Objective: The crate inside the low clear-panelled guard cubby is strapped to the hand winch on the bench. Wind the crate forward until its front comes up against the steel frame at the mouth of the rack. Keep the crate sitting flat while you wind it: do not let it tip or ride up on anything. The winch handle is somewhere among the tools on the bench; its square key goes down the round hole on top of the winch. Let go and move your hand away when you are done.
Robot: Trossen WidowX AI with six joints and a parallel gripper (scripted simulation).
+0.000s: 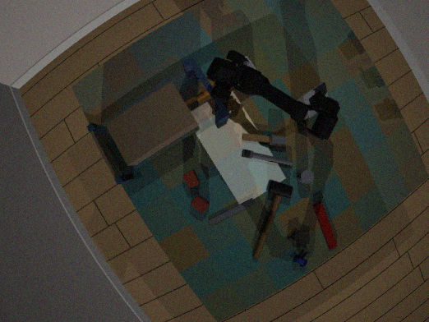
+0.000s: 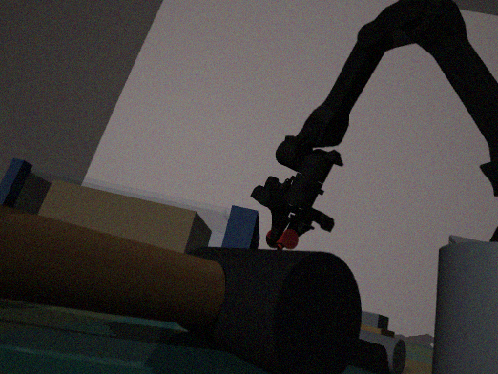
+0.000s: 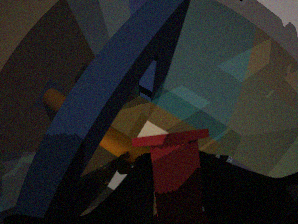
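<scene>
The red-knobbed crank lies 4 cm behind my gripper tip, 3 cm below it and 2 cm to the left of it. From my gripper tip the other things lie so: grey winch (12 cm behind, 10 cm below, 2 cm to the left); then red knob (1 cm to the left, 1 cm behind); then blue steel frame (5 cm ahead, 3 cm below, 1 cm to the left).
</scene>
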